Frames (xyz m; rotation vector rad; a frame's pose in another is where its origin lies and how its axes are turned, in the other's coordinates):
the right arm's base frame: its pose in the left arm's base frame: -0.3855 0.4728 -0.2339 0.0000 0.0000 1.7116
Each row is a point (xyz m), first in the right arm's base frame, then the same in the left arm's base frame.
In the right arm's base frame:
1: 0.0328 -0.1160 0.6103
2: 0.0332 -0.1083 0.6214
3: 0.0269 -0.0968 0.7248
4: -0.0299 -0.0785 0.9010
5: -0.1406 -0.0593 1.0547
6: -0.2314 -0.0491 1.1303
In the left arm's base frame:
1: -0.2753 0.5216 0.3764
2: -0.2829 0.5209 0.3875
3: -0.2934 0.5130 0.4909
4: -0.3036 0.4542 0.6671
5: -0.3071 0.3419 0.8208
6: -0.3044 0.2506 0.8964

